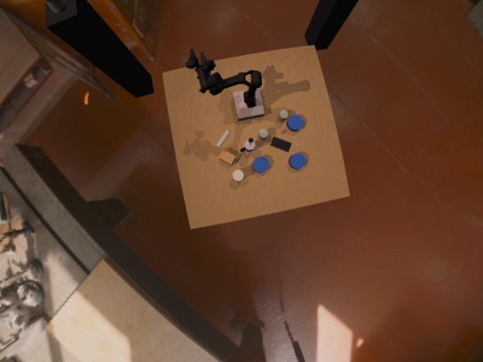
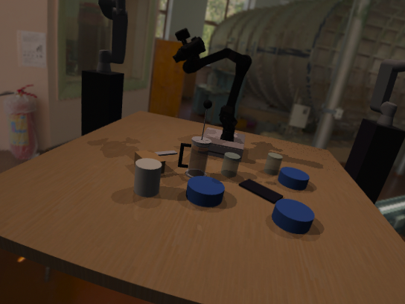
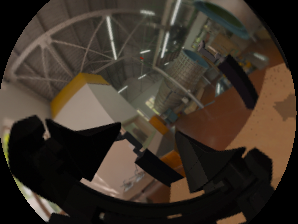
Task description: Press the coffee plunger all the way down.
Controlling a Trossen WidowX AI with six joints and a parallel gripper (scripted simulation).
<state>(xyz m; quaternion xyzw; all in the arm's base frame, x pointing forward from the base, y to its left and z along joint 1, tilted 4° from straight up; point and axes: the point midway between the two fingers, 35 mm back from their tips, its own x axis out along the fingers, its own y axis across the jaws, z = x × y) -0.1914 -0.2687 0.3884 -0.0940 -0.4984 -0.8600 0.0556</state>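
Now: gripper tip 520 mm short of the coffee press, 340 mm above it and 170 mm to the right of it. Also, from my gripper tip: thin grey bar 470 mm below, 400 mm ahead, 10 mm to the left; brown box 550 mm ahead, 450 mm below, 10 mm to the left.
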